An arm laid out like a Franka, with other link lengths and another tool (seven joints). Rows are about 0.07 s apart.
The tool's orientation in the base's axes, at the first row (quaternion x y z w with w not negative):
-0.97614, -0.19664, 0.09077, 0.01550
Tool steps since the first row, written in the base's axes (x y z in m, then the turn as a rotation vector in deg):
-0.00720, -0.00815, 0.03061, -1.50, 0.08, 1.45
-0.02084, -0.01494, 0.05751, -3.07, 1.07, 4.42
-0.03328, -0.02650, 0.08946, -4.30, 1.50, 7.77
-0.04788, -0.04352, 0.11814, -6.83, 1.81, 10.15
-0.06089, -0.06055, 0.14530, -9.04, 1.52, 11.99
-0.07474, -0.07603, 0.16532, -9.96, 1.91, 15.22
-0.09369, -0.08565, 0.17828, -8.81, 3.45, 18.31
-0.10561, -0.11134, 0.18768, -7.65, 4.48, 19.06
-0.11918, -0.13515, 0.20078, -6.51, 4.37, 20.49
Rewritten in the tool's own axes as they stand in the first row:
-0.01491, 0.00275, -0.02873, -1.58, -0.74, -1.15
-0.03450, 0.00204, -0.05263, -3.12, -2.45, -3.79
-0.05571, 0.00585, -0.08170, -4.65, -3.53, -6.86
-0.08043, 0.01409, -0.10712, -7.23, -4.94, -8.74
-0.10346, 0.02305, -0.13135, -9.66, -5.64, -10.14
-0.12542, 0.03073, -0.14840, -10.89, -6.56, -13.15
-0.14853, 0.03152, -0.15762, -9.78, -7.75, -16.40
-0.17087, 0.05005, -0.16453, -8.46, -8.30, -17.36
-0.19462, 0.06597, -0.17479, -7.72, -7.86, -18.97

